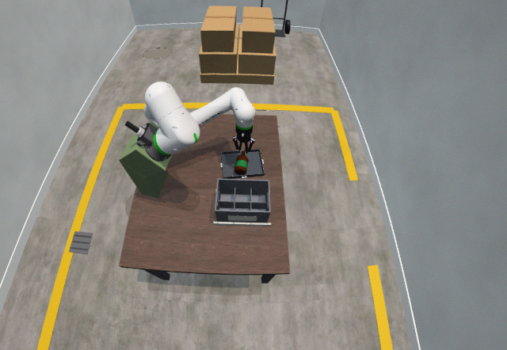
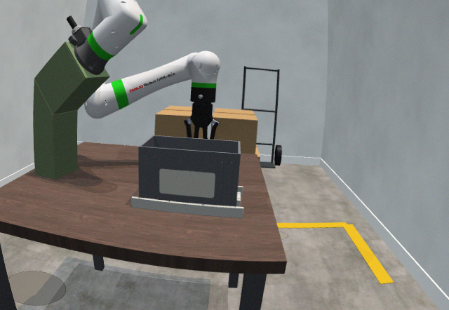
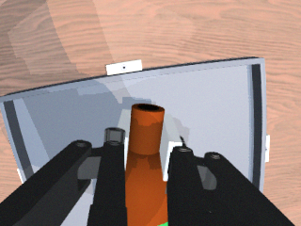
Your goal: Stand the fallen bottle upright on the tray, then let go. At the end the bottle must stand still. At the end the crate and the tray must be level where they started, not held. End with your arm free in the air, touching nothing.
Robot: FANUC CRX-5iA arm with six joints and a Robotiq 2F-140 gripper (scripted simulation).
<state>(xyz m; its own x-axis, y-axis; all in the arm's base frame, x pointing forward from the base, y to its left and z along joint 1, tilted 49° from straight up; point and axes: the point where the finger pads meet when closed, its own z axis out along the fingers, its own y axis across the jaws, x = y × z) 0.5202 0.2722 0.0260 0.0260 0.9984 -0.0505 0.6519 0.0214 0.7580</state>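
Now: the brown bottle 5 cm to the right of my hand and 2 cm below it. Round my hand: grey tray (5 cm to the right, 5 cm below); dark grey crate (3 cm ahead, 35 cm to the right, 2 cm above).
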